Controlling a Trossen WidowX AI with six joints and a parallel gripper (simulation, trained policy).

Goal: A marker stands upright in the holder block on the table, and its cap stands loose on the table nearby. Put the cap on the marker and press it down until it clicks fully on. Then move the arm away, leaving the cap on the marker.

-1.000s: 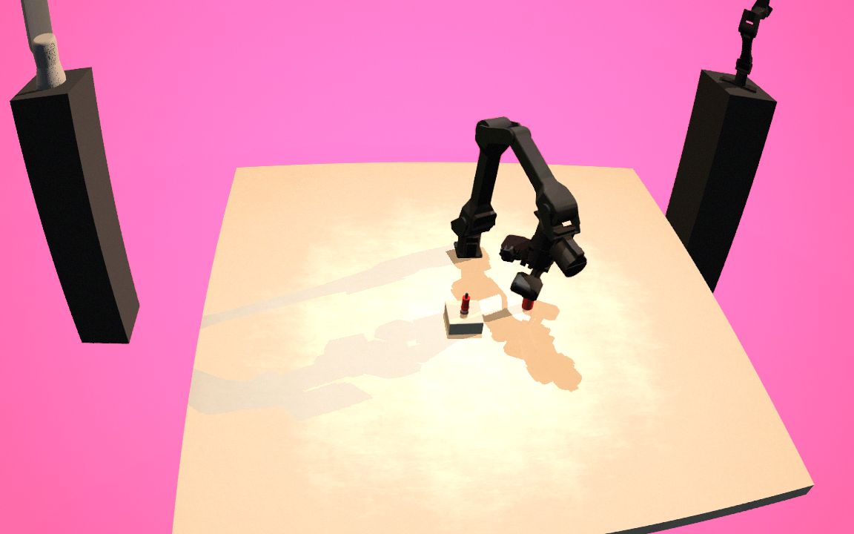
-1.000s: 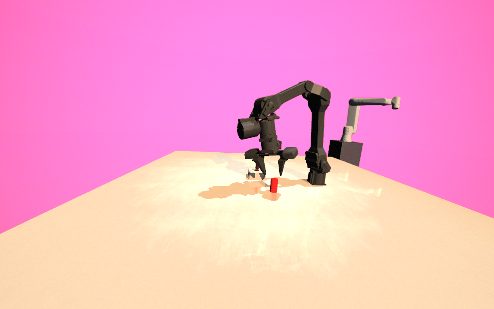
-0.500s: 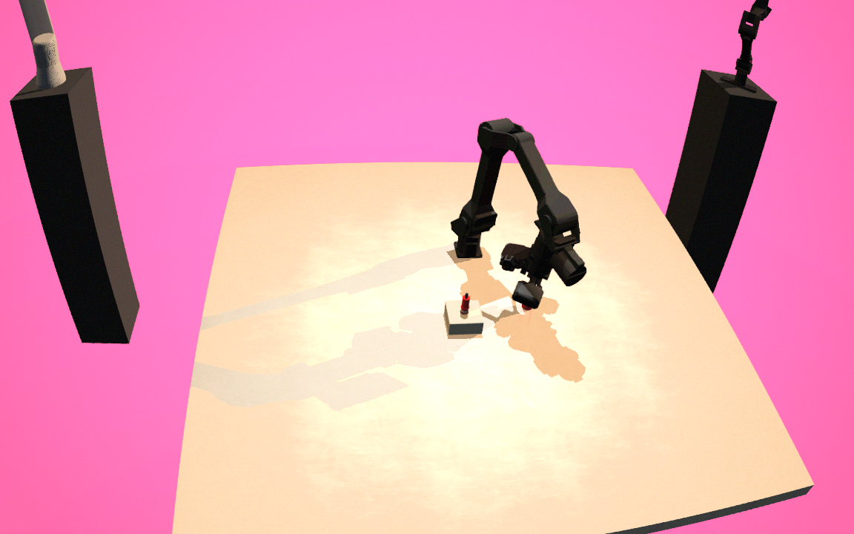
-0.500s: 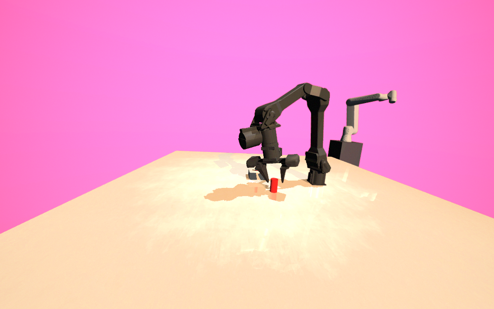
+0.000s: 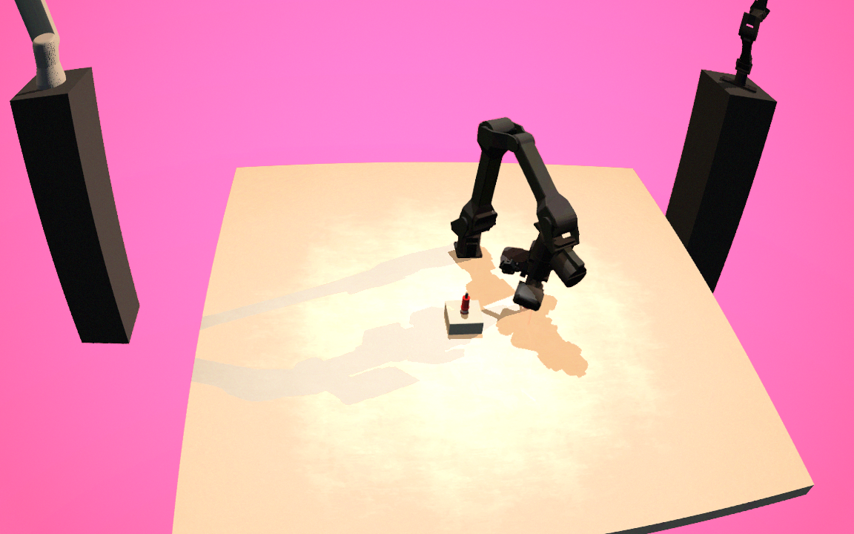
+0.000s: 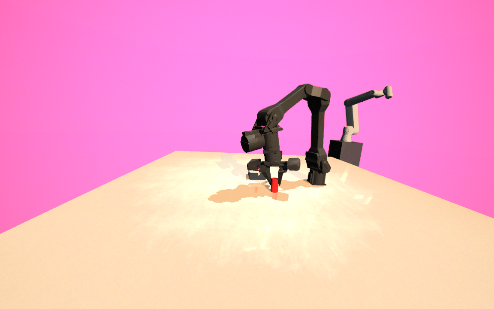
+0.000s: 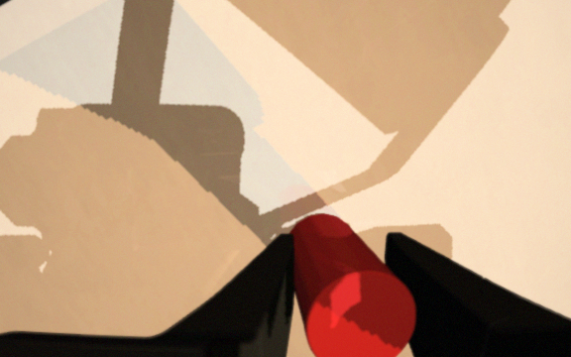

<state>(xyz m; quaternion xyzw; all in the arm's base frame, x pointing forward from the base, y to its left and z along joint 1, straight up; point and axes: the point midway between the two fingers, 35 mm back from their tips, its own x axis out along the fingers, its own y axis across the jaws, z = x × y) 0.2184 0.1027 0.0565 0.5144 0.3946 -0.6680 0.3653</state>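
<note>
Now: gripper tip 50 mm short of the red marker, 150 mm to the left of it and 40 mm below it. From my gripper tip the other things lie so: red cap (10 mm ahead, 10 mm to the left); then pale holder block (50 mm ahead, 150 mm to the right, 10 mm below).
</note>
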